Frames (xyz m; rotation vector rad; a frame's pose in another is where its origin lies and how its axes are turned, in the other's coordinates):
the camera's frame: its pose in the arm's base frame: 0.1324 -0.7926 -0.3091 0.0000 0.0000 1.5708
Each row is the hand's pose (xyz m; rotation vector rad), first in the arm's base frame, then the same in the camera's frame.
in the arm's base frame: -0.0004 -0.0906 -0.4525 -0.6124 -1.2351 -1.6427
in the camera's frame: 0.7020 0.1328 -0.1434 1.5478 0.5217 2.3544
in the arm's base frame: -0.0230 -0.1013 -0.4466 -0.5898 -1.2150 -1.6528
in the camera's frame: 0.6913 0.1554 -0.1375 1.5144 0.5246 2.3736
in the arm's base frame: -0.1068 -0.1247 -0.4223 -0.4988 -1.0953 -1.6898
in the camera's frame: 0.6679 0.2392 -0.1132 1.3544 0.5068 2.4768
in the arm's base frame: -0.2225 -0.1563 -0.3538 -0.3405 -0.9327 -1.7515
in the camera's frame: 0.6363 0.3549 -0.0447 1.0906 0.5073 2.5916
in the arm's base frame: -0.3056 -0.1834 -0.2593 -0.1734 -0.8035 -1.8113
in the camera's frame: 0.6092 0.4380 0.0498 0.8344 0.5382 2.6512
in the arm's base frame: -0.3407 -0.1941 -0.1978 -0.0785 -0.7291 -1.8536
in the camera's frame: 0.5985 0.4731 0.1113 0.6842 0.5512 2.6626
